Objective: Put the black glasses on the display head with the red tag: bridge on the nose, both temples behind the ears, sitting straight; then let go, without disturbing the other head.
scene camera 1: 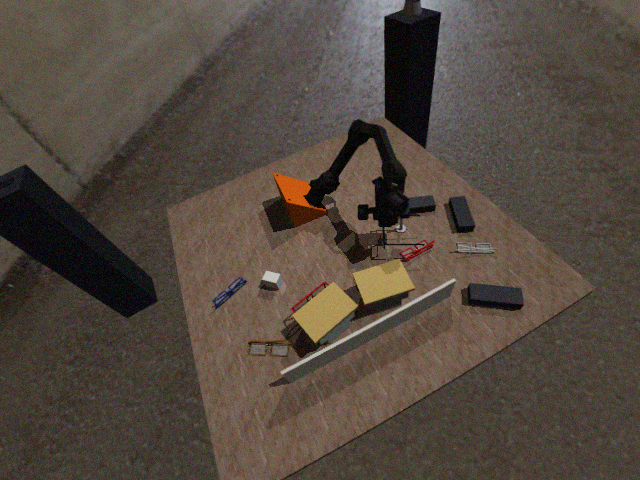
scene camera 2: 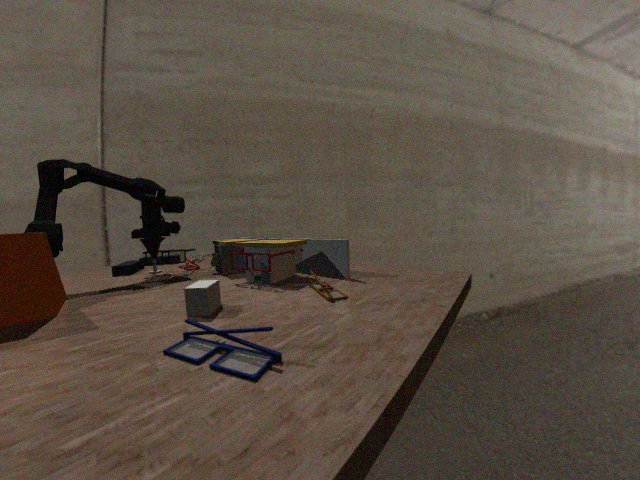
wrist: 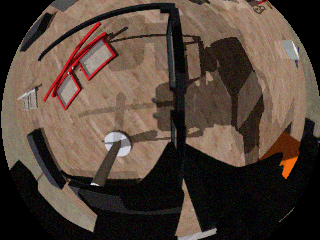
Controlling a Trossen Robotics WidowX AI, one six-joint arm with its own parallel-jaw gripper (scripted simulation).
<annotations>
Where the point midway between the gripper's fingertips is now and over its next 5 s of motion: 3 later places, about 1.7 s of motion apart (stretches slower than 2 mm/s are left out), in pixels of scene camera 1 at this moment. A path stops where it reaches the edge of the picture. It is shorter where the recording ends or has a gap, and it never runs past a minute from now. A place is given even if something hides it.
My gripper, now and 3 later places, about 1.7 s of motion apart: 383, 225; 380, 215; 322, 238; 323, 246
</annotations>
